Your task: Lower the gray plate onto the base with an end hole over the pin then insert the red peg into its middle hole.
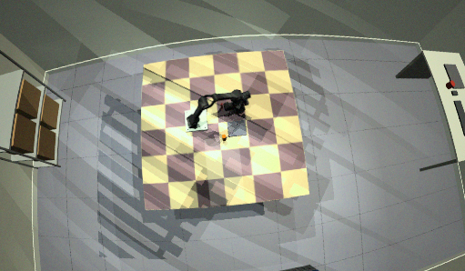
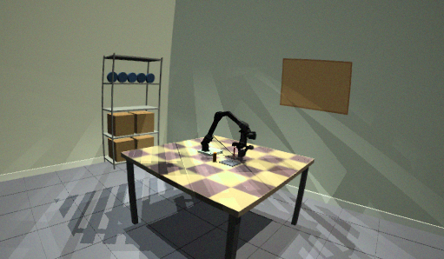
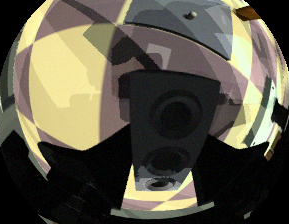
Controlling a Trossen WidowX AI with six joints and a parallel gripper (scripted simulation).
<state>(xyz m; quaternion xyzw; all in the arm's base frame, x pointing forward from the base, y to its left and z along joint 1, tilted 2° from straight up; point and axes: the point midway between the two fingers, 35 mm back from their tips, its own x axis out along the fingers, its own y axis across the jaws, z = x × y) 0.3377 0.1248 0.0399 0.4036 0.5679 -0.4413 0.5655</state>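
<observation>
The gray base is 14 cm to the right of my gripper tip and 3 cm below it. The rest, counted from my gripper tip: red peg 11 cm behind, 2 cm to the left; small orange cylinder 24 cm to the right, 9 cm behind; gray plate 3 cm above.
</observation>
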